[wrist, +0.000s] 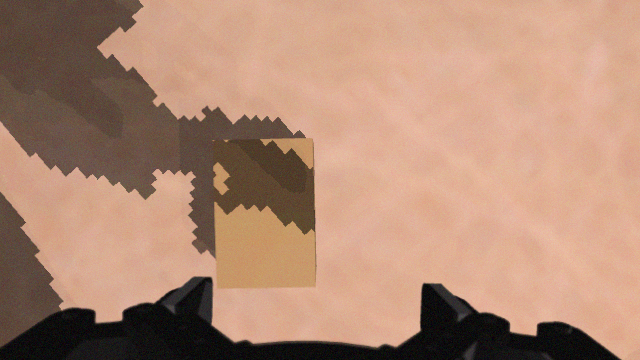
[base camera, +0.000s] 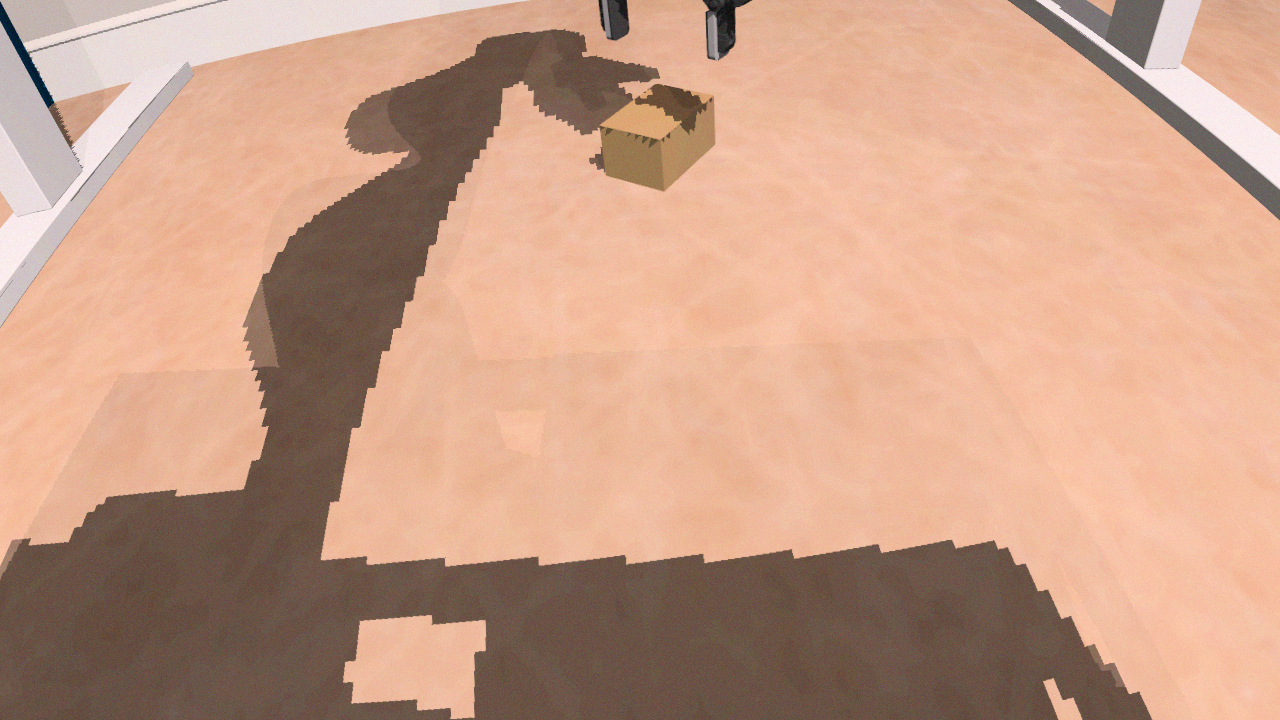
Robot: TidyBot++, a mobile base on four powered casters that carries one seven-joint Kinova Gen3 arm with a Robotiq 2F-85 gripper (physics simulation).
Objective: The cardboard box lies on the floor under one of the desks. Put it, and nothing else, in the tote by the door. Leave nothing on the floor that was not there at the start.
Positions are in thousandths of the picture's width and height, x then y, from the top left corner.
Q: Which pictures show the gripper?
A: The wrist view and the base camera view: all of them.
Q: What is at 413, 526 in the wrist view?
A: A cardboard box.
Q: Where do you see a cardboard box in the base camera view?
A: At 510, 197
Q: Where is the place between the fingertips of the gripper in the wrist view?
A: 495, 843
